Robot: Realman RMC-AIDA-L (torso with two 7-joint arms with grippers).
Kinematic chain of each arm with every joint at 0, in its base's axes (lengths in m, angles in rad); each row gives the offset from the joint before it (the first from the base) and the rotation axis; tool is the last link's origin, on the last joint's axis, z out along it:
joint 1: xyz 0 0 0.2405 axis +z
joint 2: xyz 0 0 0 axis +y
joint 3: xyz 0 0 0.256 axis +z
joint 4: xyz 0 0 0 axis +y
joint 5: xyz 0 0 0.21 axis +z
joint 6: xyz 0 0 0 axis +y
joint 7: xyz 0 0 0.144 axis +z
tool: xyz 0 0 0
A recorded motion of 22 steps. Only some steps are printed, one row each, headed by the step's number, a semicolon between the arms.
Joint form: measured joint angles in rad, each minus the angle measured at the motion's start. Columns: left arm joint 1, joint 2, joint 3, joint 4, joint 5, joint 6, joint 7; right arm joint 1, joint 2, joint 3, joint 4, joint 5, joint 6, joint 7.
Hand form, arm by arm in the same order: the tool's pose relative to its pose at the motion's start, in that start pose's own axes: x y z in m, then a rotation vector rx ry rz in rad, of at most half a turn. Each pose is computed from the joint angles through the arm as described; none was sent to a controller.
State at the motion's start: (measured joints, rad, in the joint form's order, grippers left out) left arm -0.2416 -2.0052 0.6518 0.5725 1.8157 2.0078 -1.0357; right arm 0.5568 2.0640 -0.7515 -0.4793 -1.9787 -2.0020 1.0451
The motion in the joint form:
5: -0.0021 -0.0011 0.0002 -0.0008 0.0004 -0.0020 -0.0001; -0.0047 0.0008 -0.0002 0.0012 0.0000 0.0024 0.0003
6: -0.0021 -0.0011 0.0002 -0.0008 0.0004 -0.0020 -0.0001; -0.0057 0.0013 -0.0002 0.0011 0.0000 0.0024 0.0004
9: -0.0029 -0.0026 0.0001 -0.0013 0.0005 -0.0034 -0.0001; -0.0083 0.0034 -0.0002 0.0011 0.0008 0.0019 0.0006
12: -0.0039 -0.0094 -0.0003 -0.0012 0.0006 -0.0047 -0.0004; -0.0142 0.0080 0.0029 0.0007 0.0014 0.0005 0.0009
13: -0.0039 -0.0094 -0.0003 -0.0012 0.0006 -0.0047 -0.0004; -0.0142 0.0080 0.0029 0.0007 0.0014 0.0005 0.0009
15: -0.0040 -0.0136 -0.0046 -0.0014 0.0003 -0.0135 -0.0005; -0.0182 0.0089 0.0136 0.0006 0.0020 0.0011 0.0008
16: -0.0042 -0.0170 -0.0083 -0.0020 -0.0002 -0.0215 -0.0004; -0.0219 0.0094 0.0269 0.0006 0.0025 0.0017 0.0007
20: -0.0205 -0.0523 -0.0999 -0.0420 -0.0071 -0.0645 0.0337; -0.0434 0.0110 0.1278 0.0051 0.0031 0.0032 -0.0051
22: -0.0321 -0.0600 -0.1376 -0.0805 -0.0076 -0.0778 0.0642; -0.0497 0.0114 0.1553 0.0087 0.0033 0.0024 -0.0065
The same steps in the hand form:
5: 0.0000 -0.0004 0.0009 -0.0005 0.0001 -0.0001; 0.0014 0.0009 -0.0003 0.0044 -0.0008 0.0050
6: 0.0000 -0.0004 0.0009 -0.0005 0.0001 -0.0001; 0.0017 0.0012 -0.0002 0.0049 -0.0013 0.0059
9: -0.0003 -0.0005 0.0017 -0.0003 0.0009 -0.0007; 0.0023 0.0019 0.0002 0.0055 -0.0043 0.0082
12: -0.0010 0.0000 0.0042 -0.0016 0.0061 -0.0032; 0.0035 0.0035 0.0009 0.0087 -0.0118 0.0128
13: -0.0010 0.0000 0.0042 -0.0016 0.0061 -0.0032; 0.0035 0.0035 0.0009 0.0087 -0.0118 0.0128
15: -0.0019 -0.0008 0.0053 0.0085 0.0074 -0.0042; 0.0038 0.0036 -0.0002 0.0204 -0.0192 0.0133
16: -0.0026 -0.0016 0.0062 0.0176 0.0085 -0.0051; 0.0038 0.0035 -0.0017 0.0342 -0.0275 0.0132
20: -0.0056 -0.0085 0.0150 0.1149 0.0803 0.0074; 0.0032 0.0027 -0.0128 0.1316 -0.0881 0.0062
22: -0.0076 -0.0105 0.0190 0.1478 0.1145 0.0137; 0.0034 0.0031 -0.0159 0.1571 -0.1064 0.0064

